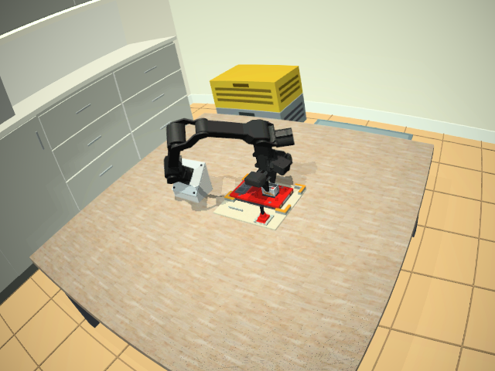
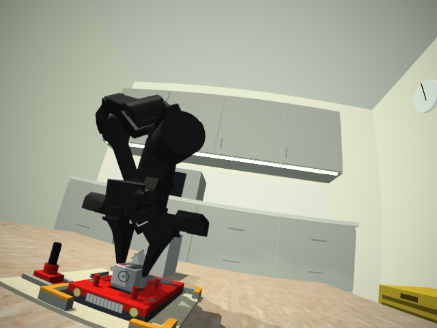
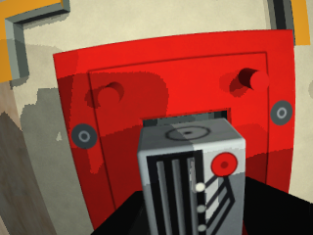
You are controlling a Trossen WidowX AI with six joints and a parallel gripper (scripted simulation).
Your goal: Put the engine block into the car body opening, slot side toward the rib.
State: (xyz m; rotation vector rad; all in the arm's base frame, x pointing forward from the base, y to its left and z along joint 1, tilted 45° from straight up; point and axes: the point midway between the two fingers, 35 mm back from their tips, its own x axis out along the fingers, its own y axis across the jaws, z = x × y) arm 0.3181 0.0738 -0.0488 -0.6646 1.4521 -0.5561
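Now: gripper tip 10 mm above the grey engine block.
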